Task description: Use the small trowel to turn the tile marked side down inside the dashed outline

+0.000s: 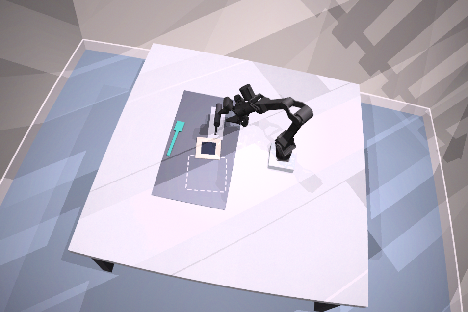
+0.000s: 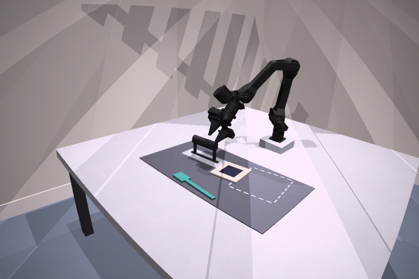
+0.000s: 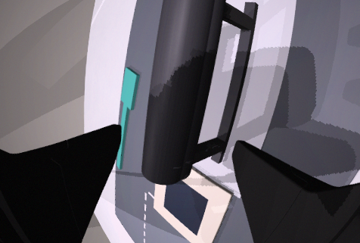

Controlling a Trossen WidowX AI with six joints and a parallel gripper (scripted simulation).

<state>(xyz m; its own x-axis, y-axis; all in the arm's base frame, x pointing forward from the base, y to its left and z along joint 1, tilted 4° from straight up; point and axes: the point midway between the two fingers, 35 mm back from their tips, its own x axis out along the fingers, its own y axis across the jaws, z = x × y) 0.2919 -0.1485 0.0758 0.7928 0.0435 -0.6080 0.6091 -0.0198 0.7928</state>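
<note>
Right now the dark mat is 12 cm to the left of my gripper tip, 10 cm below it and 8 cm ahead of it. Round my gripper tip: teal trowel: 21 cm ahead, 9 cm to the left, 8 cm below; tile: 14 cm to the left, 8 cm below, 4 cm ahead.
</note>
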